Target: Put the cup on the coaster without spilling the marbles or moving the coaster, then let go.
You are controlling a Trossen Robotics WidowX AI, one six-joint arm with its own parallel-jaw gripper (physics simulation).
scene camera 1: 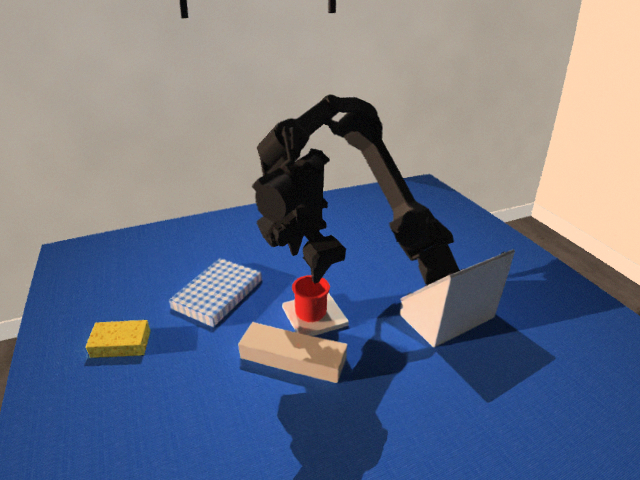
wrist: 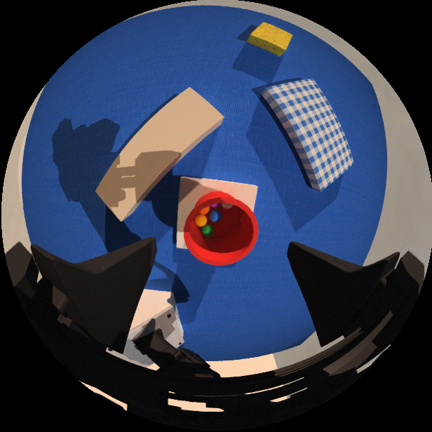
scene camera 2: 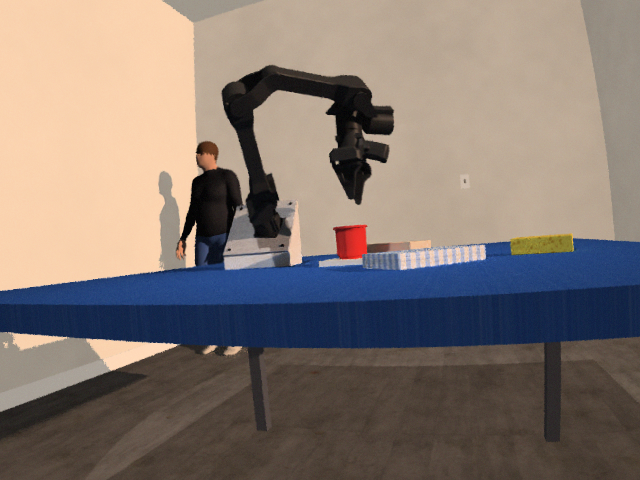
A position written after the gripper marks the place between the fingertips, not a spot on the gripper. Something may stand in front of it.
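Scene camera 1 shows the gripper [scene camera 1: 304, 268], a red cup [scene camera 1: 310, 298], a pale square coaster [scene camera 1: 334, 318] and a tan block [scene camera 1: 324, 359]. The wrist view shows the red cup [wrist: 233, 236], the tan block [wrist: 177, 127] and the pale square coaster [wrist: 191, 189]. Scene camera 2 also shows the red cup [scene camera 2: 351, 240].
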